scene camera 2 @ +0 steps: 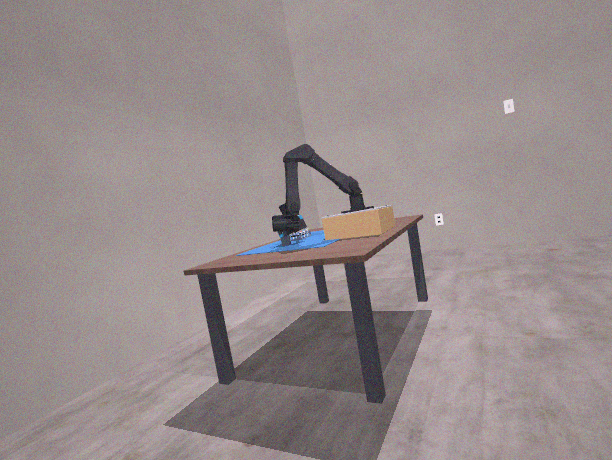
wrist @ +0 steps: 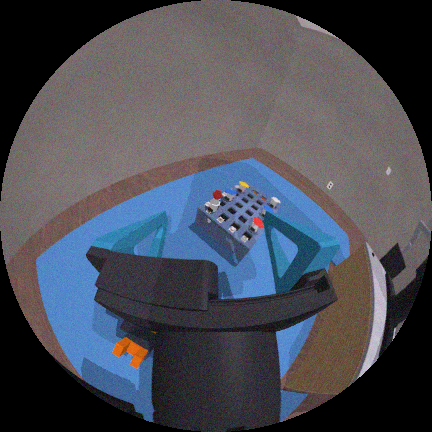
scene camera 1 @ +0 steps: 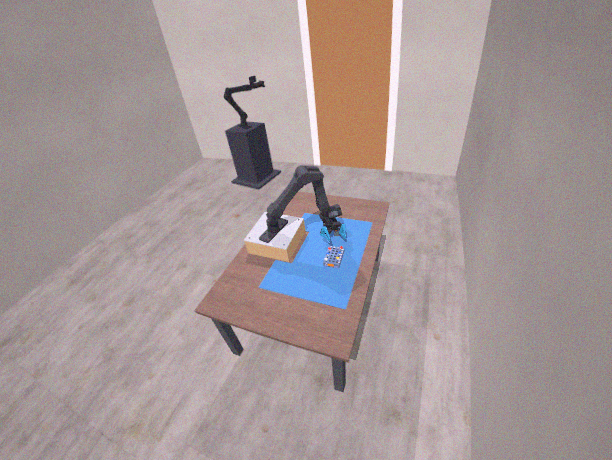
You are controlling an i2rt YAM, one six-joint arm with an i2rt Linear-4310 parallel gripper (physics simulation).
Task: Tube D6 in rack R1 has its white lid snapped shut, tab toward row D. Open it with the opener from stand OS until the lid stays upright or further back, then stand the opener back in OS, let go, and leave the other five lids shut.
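Places are measured from the arm's base along level axes (x right, y up, z back), in metres.
Pixels of known places: gripper, fingertip midpoint: (wrist: 215,215) (scene camera 1: 337,238); arm's base, origin of the base link: (scene camera 2: 358,210) (scene camera 1: 273,230).
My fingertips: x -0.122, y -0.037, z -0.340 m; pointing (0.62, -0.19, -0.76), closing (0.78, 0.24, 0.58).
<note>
Ahead of a thing's pixels: the offset from my fingertips to its top centre. Level surfaces: height alone.
Rack R1 {dz -0.019, dx +0.090, dy -0.007 m} (scene camera 1: 334,256) (scene camera 2: 300,234) (wrist: 220,232) is a grey-blue grid block on the blue mat. Its tubes have red, blue, yellow and white lids. A white-lidded tube {dz -0.001, dx +0.140, dy -0.023 m} (wrist: 275,201) stands at the rack's far right edge in the wrist view; its lid angle and the rack lettering are too small to read. My gripper (scene camera 1: 338,241) (wrist: 215,215) is open, its cyan fingers wide apart with nothing between them, above the mat near the rack. The orange opener {dz +0.061, dx -0.103, dy +0.022 m} (wrist: 131,350) shows at the wrist view's lower left, by a dark stand partly hidden behind the gripper body.
The blue mat {dy -0.065 m} (scene camera 1: 305,280) (wrist: 65,280) lies on the brown wooden table {dy -0.068 m} (scene camera 1: 240,300) (scene camera 2: 350,250). A wooden box (scene camera 1: 268,249) (scene camera 2: 352,225) (wrist: 345,320) carries the arm's base beside the mat. Another arm stands on a dark pedestal (scene camera 1: 252,155) away from the table.
</note>
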